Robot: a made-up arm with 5 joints. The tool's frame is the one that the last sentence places.
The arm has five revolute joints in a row. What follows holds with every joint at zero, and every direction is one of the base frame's. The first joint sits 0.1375 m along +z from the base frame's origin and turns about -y. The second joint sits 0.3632 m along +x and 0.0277 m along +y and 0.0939 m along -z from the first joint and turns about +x. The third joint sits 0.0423 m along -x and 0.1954 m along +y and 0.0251 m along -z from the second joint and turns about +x. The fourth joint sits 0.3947 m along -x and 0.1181 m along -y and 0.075 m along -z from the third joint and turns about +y. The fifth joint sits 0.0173 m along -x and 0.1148 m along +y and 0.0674 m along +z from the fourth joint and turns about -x. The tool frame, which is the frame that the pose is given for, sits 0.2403 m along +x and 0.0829 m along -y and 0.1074 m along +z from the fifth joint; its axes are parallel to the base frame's.
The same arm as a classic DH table. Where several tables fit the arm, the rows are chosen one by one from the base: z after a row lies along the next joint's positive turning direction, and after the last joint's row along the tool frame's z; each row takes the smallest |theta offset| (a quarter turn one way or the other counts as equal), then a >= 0, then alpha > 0; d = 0 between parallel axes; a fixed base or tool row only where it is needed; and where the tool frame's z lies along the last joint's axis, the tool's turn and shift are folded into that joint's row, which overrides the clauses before.
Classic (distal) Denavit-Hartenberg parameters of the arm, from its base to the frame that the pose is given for. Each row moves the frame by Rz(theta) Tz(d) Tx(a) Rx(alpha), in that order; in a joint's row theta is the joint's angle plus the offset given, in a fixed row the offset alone. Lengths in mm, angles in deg.
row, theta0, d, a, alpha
base (fixed), 0, 137.5, 0, 90
joint 1, -90, -27.7, 93.9, -90
joint 2, 82.68, 0, 197, 0
joint 3, -82.68, -73.8, 75, -90
joint 4, 0, -3.3, -67.4, -90
joint 5, 90, -223, 82.9, -90
tool (fixed), 90, 107.4, 0, 0

